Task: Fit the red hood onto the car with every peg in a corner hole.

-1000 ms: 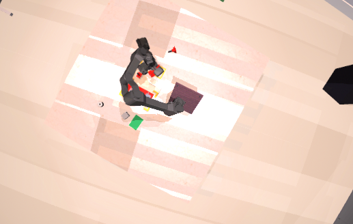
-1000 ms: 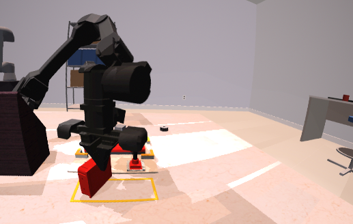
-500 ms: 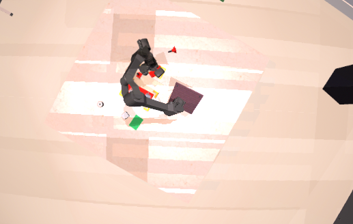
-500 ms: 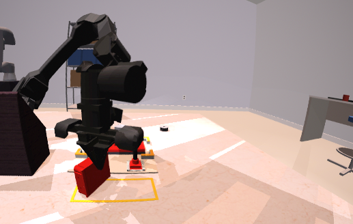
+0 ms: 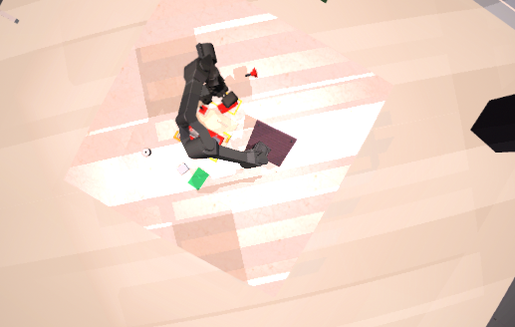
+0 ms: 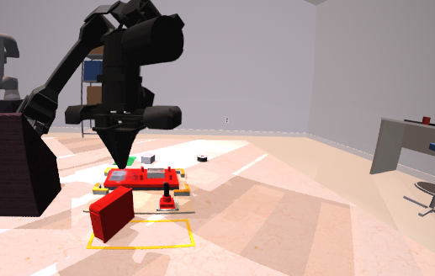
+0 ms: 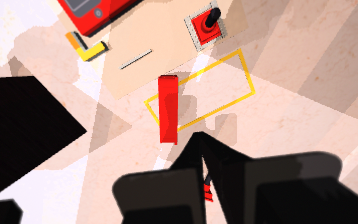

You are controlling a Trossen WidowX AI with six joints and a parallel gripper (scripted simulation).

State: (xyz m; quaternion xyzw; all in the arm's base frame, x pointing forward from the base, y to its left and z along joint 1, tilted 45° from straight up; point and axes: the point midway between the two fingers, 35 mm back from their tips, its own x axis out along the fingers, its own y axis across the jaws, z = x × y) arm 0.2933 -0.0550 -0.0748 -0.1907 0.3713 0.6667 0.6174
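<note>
Right now my gripper tip is 3 cm past the red hood, 1 cm to the right of it and 10 cm above it. Round my gripper tip: orange-cornered jig 19 cm to the left, 12 cm below; grey engine block 2 cm ahead, 23 cm to the left, 11 cm below; black post 6 cm ahead, 10 cm to the left, 10 cm below.
</note>
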